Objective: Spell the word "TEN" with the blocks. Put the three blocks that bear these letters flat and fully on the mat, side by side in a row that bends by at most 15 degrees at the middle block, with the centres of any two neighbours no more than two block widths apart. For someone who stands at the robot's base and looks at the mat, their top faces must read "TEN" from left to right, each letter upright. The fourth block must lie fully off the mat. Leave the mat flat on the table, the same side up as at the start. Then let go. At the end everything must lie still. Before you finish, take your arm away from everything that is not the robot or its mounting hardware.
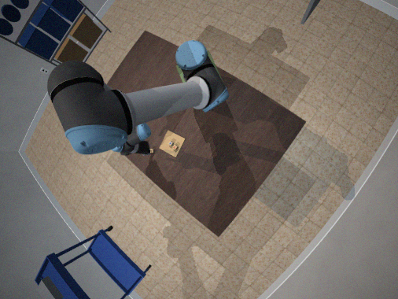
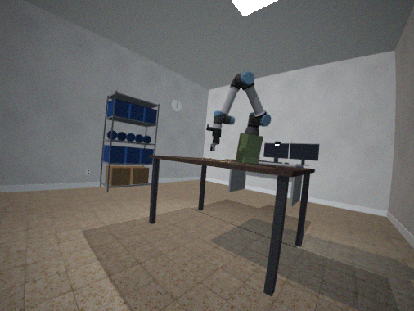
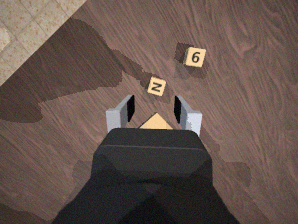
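Now: hand 9 cm above the N block, 1 cm to the left of it and 1 cm short of it. The rest, counted from my hand: tan mat (11 cm behind, 10 cm below, 9 cm to the left).
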